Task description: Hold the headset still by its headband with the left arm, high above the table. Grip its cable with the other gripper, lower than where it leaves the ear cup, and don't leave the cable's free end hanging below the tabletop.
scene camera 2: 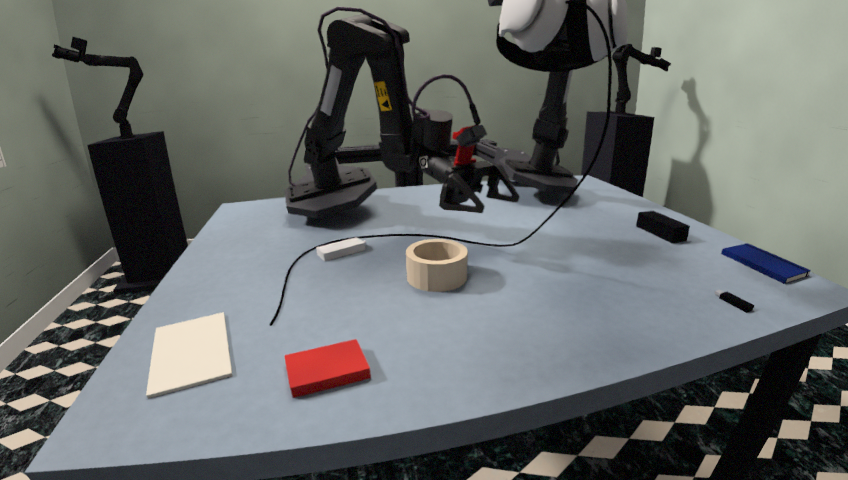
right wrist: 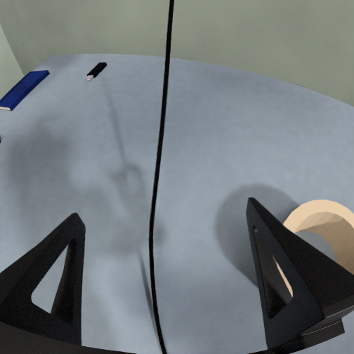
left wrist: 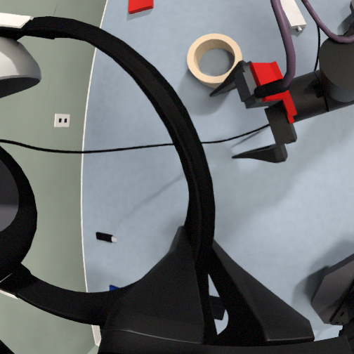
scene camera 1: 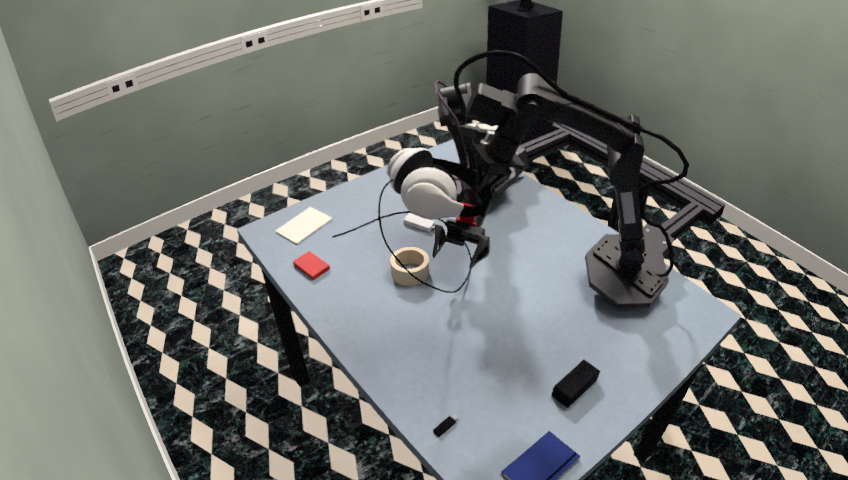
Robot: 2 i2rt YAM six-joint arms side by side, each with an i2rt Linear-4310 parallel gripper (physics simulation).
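Places are measured from the left arm's base along level axes (x ahead, y left, z up), in metres.
Pixels of known places: left gripper, fingertip midpoint: (scene camera 2: 537, 65) (scene camera 1: 479, 191); right gripper, fingertip midpoint: (scene camera 2: 501, 204) (scene camera 1: 451, 262); left arm's base, link origin: (scene camera 2: 539, 169) (scene camera 1: 627, 267); right arm's base, link origin: (scene camera 2: 328, 185).
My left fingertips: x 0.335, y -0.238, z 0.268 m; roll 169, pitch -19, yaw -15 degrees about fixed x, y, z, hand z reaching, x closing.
For each thing: its top centre in the pictures, then the offset to it from my left fingertips. "spot": a spot on its surface instead. Level surfaces: height alone.
- table, surface height: 0.340 m down
- thin black cable, surface spot: (scene camera 2: 608, 113) spot: 0.220 m ahead, 0.035 m right, 0.061 m down
- tan tape ring, top centre: (scene camera 2: 436, 250) (scene camera 1: 409, 259) 0.042 m ahead, 0.196 m right, 0.292 m down
- white block, top centre: (scene camera 2: 342, 244) (scene camera 1: 420, 221) 0.115 m back, 0.334 m right, 0.325 m down
- red box, top centre: (scene camera 2: 325, 361) (scene camera 1: 310, 263) 0.229 m ahead, 0.395 m right, 0.325 m down
- cream pad, top centre: (scene camera 2: 189, 348) (scene camera 1: 303, 224) 0.145 m ahead, 0.572 m right, 0.335 m down
- black box, top centre: (scene camera 1: 577, 378) (scene camera 2: 663, 218) 0.022 m ahead, 0.348 m left, 0.305 m down
- USB stick, top centre: (scene camera 2: 733, 297) (scene camera 1: 446, 423) 0.296 m ahead, 0.220 m left, 0.332 m down
- blue book, top centre: (scene camera 1: 542, 463) (scene camera 2: 765, 259) 0.227 m ahead, 0.428 m left, 0.328 m down
The white headset (scene camera 1: 428, 193) (scene camera 2: 535, 26) hangs high above the table (scene camera 1: 368, 321) (scene camera 2: 535, 356). My left gripper (left wrist: 189, 237) is shut on its black headband (left wrist: 172, 112). The thin black cable (scene camera 1: 379, 220) (scene camera 2: 608, 113) (left wrist: 125, 149) drops from an ear cup, curves low and runs across the table past the tape ring; its free end (scene camera 1: 334, 236) (scene camera 2: 271, 323) lies on the tabletop. My right gripper (scene camera 1: 457, 255) (scene camera 2: 487, 204) (left wrist: 221, 125) (right wrist: 159, 214) is open, below the headset. In the right wrist view the cable (right wrist: 160, 125) passes between its fingers in the picture; its depth is unclear.
A tan tape ring (scene camera 1: 409, 267) (scene camera 2: 436, 273) (left wrist: 197, 65) stands near the right gripper. A white block (scene camera 2: 340, 248), a red box (scene camera 2: 327, 367) and a cream pad (scene camera 2: 190, 355) lie on the table, also a black box (scene camera 1: 576, 383), a USB stick (scene camera 1: 445, 425) and a blue book (scene camera 1: 540, 456).
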